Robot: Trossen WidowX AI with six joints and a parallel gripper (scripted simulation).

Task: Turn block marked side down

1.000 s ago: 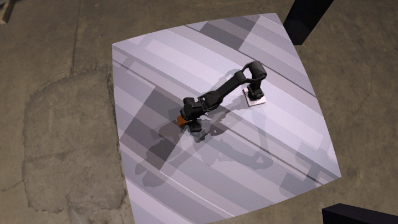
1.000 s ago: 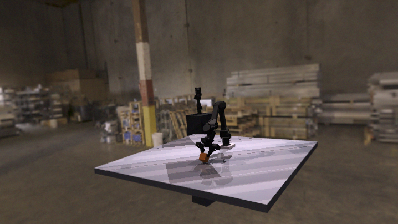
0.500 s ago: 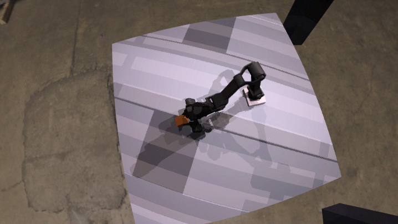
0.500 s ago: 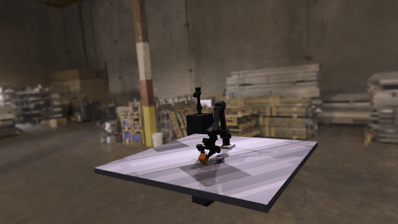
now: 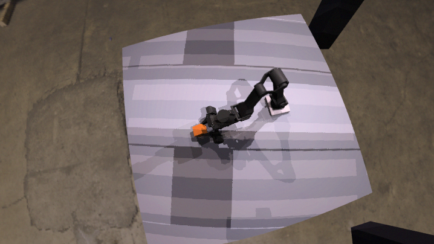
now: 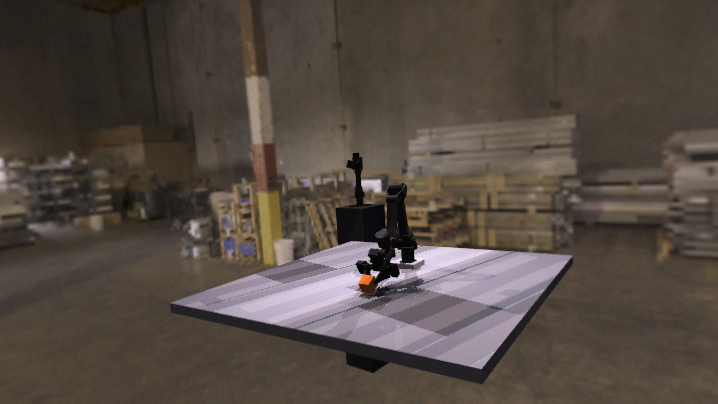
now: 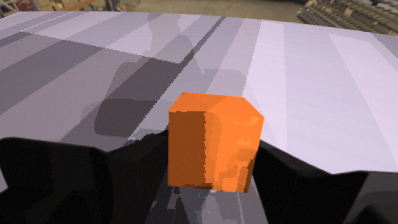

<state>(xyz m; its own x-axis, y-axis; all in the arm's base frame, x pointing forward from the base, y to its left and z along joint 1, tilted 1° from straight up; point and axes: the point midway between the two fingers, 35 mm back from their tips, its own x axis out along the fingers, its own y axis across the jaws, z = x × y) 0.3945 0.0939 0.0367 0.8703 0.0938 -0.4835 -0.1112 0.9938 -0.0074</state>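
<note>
Right now my gripper tip is 10 mm above the orange block.
</note>
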